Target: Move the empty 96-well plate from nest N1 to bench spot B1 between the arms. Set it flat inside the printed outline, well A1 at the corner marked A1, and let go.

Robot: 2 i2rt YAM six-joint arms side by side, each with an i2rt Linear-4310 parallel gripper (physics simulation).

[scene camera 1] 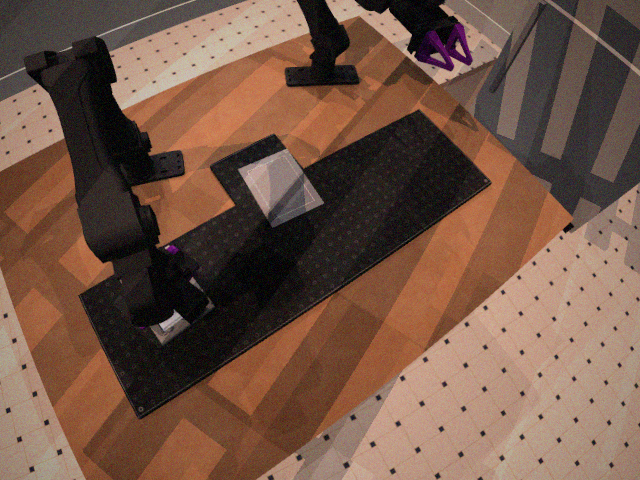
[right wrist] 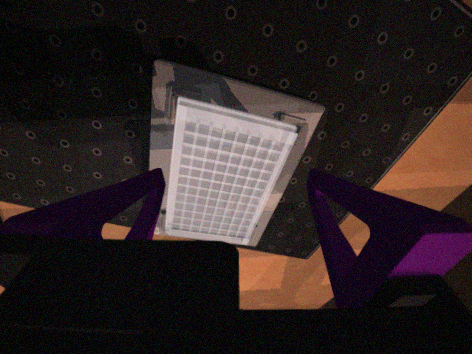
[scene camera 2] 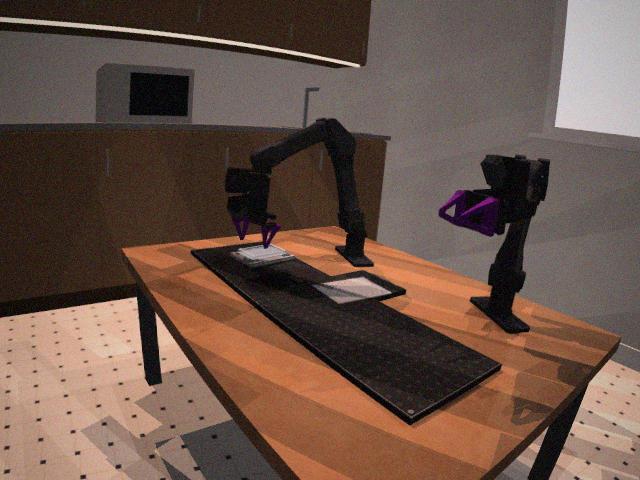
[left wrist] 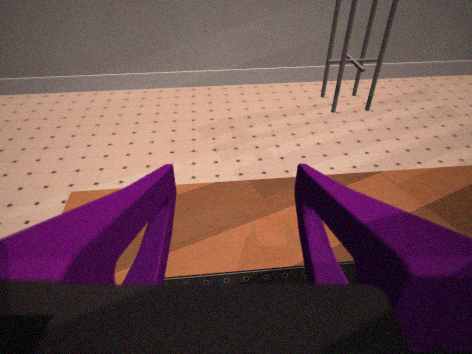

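Pixels of known places: left gripper, fingertip midpoint: [scene camera 1: 462, 66] [scene camera 2: 449, 215] [left wrist: 235, 177]; right gripper, fingertip midpoint: [right wrist: 235, 176] [scene camera 2: 253, 244]; left arm's base, origin of the base link: [scene camera 1: 321, 76] [scene camera 2: 497, 315]; right arm's base, origin of the base link: [scene camera 1: 141, 171] [scene camera 2: 353, 257].
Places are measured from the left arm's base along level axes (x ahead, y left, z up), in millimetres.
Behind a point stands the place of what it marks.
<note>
The white 96-well plate [scene camera 1: 170, 321] {x 645, y -387, z 39 mm} [scene camera 2: 262, 252] {x 584, y -377, z 37 mm} [right wrist: 225, 180] {x 592, y -396, z 36 mm} sits on the grey nest N1 [scene camera 2: 250, 264] {x 620, y -309, z 22 mm} [right wrist: 162, 75] {x 616, y -315, z 25 mm}; in scene camera 1 the arm hides much of it. My right gripper [scene camera 1: 157, 288] [scene camera 2: 254, 242] {x 611, y -386, z 60 mm} [right wrist: 235, 176] {x 611, y -386, z 60 mm} is wide open above the plate, pointing down, its fingers on either side of the plate in the right wrist view and not touching it. Bench spot B1 [scene camera 1: 281, 186] {x 362, y -149, z 15 mm} [scene camera 2: 356, 289] {x 348, y -149, z 15 mm} is a pale sheet with a thin printed outline; its A1 mark is too small to read. My left gripper [scene camera 1: 460, 65] {x 300, y 195, z 292 mm} [scene camera 2: 466, 223] [left wrist: 235, 177] {x 300, y 195, z 292 mm} is part-open, empty, high up.
The black perforated board [scene camera 1: 361, 206] {x 430, y 19, z 13 mm} [scene camera 2: 392, 351] {x 355, y 164, z 13 mm} lies on the wooden table [scene camera 1: 330, 361] {x 747, y -101, z 0 mm} [scene camera 2: 289, 408] {x 570, y 305, z 0 mm} and carries the nest; the B1 sheet lies on its side extension. In scene camera 1 the left gripper is at the upper right. A stool [left wrist: 342, 60] stands on the floor beyond the table.
</note>
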